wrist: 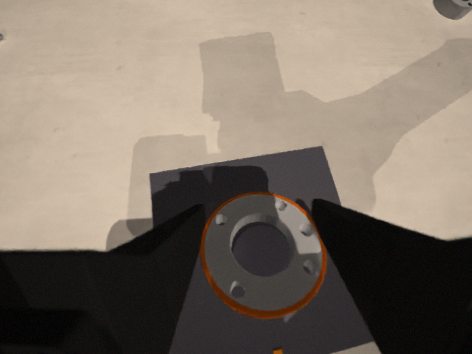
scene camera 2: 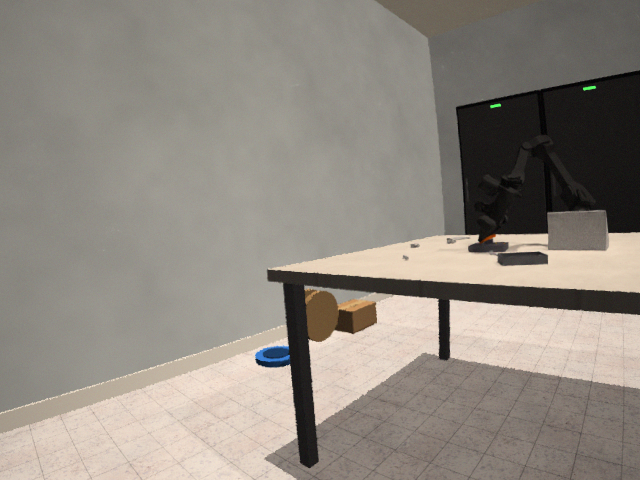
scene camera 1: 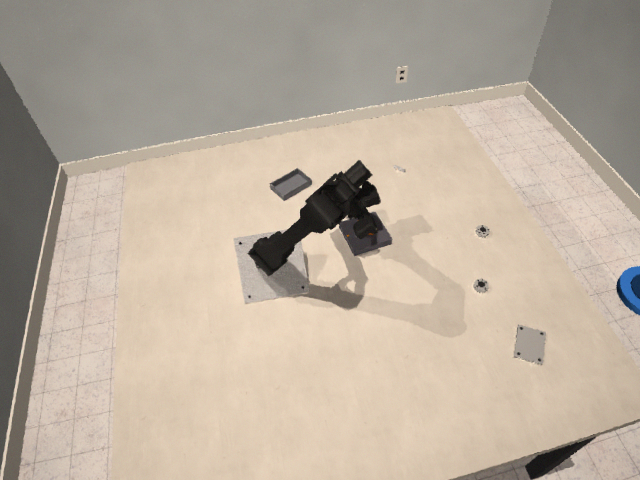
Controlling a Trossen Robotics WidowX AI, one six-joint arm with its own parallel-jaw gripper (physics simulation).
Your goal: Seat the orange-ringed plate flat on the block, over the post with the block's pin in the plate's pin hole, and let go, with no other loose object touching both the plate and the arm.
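Frame: origin at the arm's base, x ahead, y left, z up, level; centimetres.
Where they show: gripper, fingertip midpoint: (wrist: 257, 208) (scene camera 2: 482, 239); arm's base, link origin: (scene camera 2: 580, 223) (scene camera 1: 267, 255).
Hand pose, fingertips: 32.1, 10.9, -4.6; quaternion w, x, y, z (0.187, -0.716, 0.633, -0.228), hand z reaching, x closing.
Each offset is from my fingertips to the top centre of the thing, as dx, dy, dz. "spot": to the spot under its first point.
The orange-ringed plate @[-2.0, -0.2, +2.1] (scene camera 1: 370, 234) (scene camera 2: 487, 239) (wrist: 260, 300) is between the fingers of my gripper (scene camera 1: 368, 232) (scene camera 2: 485, 237) (wrist: 257, 208), which is shut on it. In scene camera 2 its orange rim slants, so the plate is tilted, low over the block. The dark block @[-2.5, -0.3, +0.0] (scene camera 1: 361, 248) (scene camera 2: 480, 248) (wrist: 300, 172) lies on the table under the plate, with an orange mark @[spot: -7.7, -1.6, -1.4] (wrist: 278, 351) near its edge in the wrist view. The plate's centre hole shows a dark surface; I cannot tell post from block there. The block's pin does not show. Several small holes ring the centre hole.
A grey tray @[-23.7, +25.1, -1.5] (scene camera 1: 291, 184) (scene camera 2: 522, 259) stands near the block. Two small round parts @[spot: +33.3, -4.7, -2.5] (scene camera 1: 482, 230) @[spot: +26.4, -24.4, -2.5] (scene camera 1: 481, 285), a flat plate with corner holes @[+33.5, -43.3, -3.2] (scene camera 1: 529, 344) and a small pale piece @[+14.6, +28.0, -2.9] (scene camera 1: 399, 168) lie farther out. The arm's base stands on a grey pedestal (scene camera 1: 248, 281) (scene camera 2: 577, 229).
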